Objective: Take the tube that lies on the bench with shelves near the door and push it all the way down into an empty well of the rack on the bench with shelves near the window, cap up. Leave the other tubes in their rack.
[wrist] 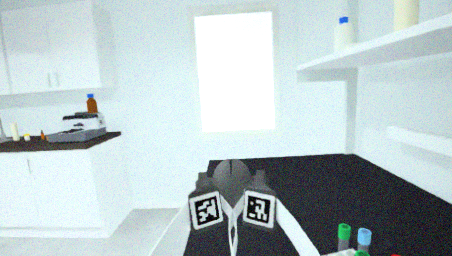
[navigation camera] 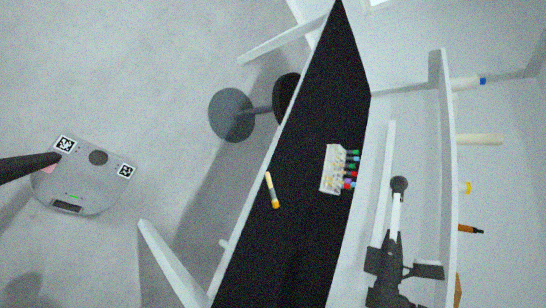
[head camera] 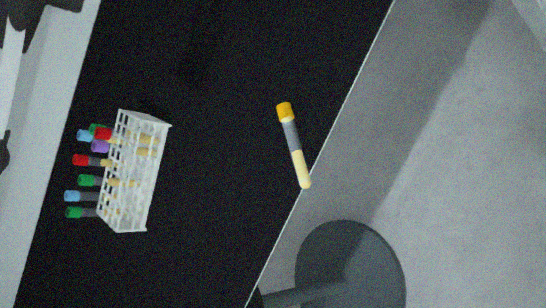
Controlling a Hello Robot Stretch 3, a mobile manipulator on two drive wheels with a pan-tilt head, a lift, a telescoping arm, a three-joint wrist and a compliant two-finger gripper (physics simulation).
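Frame: origin at the robot's base, x ahead, y left, z up, level; millimetres.
Seen in the pictures: gripper, fingertip midpoint: (navigation camera: 399, 176); robot's base, origin of the base link: (navigation camera: 98, 156).
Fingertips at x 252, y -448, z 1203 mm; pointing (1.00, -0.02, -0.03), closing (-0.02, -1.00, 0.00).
Pixels of each thing's top centre, then the offset from my fingertips to it. "spot": a spot on its surface instead. Level surfaces: height alone.
- yellow-capped tube, middle of its top: (head camera: 288, 144) (navigation camera: 274, 190) 109 mm left, 121 mm back, 269 mm down
- black bench top, its level: 289 mm down
- white rack, middle of its top: (head camera: 117, 169) (navigation camera: 339, 170) 193 mm right, 81 mm ahead, 232 mm down
- shelf, its level: 149 mm up
- round stool, surface spot: (head camera: 350, 265) spot: 154 mm right, 385 mm ahead, 1173 mm down
The yellow-capped tube (head camera: 295, 145) (navigation camera: 271, 191) shows over the black bench top (head camera: 220, 90) (navigation camera: 330, 90) (wrist: 320, 185), apart from my gripper, its rounded end at the front edge. I cannot tell if it rests flat on the bench. The white rack (head camera: 142, 119) (navigation camera: 329, 160) (wrist: 340, 253) stands farther back, holding several tubes with green, blue, red and purple caps. My gripper (navigation camera: 398, 184) (wrist: 232, 176) is shut and empty, raised high, with the rack low to its right in the wrist view. Parts of it show at the left edge in the head view.
A shelf (navigation camera: 449, 150) (wrist: 385, 47) with bottles runs along the wall behind the bench. A round stool (head camera: 350, 265) (navigation camera: 231, 115) stands by the bench's front. My base (navigation camera: 85, 175) is on the floor. A side counter (wrist: 55, 145) with a device stands left of the window (wrist: 235, 72).
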